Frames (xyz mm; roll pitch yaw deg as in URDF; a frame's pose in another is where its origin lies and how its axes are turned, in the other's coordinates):
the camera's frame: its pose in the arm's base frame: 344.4 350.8 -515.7 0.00 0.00 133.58
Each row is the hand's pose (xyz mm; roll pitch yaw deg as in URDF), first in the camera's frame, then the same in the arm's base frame.
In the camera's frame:
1: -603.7 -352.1 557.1 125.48 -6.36 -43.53
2: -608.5 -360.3 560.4 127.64 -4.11 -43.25
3: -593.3 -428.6 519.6 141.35 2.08 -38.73
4: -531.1 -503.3 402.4 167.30 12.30 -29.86
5: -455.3 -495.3 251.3 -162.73 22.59 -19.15
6: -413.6 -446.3 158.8 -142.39 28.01 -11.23
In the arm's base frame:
1: 1015.6 156.2 41.4 125.48 -6.36 90.05
2: 1024.9 158.4 44.7 127.64 -4.11 90.33
3: 1063.9 216.5 3.9 141.35 2.08 94.85
4: 1075.1 313.0 -113.3 167.30 12.30 103.72
5: 1017.1 362.4 -264.4 -162.73 22.59 114.43
6: 952.8 358.8 -356.9 -142.39 28.01 122.35

